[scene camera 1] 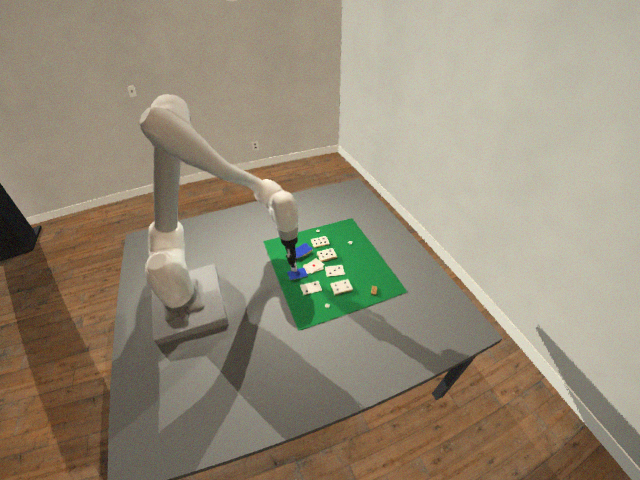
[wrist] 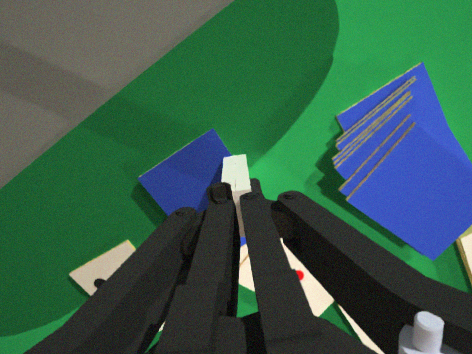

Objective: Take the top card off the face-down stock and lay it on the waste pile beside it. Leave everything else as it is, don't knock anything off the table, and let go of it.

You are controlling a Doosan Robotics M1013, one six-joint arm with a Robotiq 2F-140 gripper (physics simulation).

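Observation:
The face-down stock is a fanned stack of blue-backed cards, right of the fingers in the wrist view. A separate blue-backed card lies on the green mat, its near part hidden by the fingers in the wrist view. My gripper is shut, its pale tips together, over or on the edge of this card; contact is hard to tell. A face-up card with a red mark, apparently the waste pile, lies close beside the blue card, partly hidden by the fingers in the wrist view.
A face-up card lies on the other side of the blue card. Several face-up piles stand beyond, including one near the front. A small orange-brown block and small white pieces lie on the green mat.

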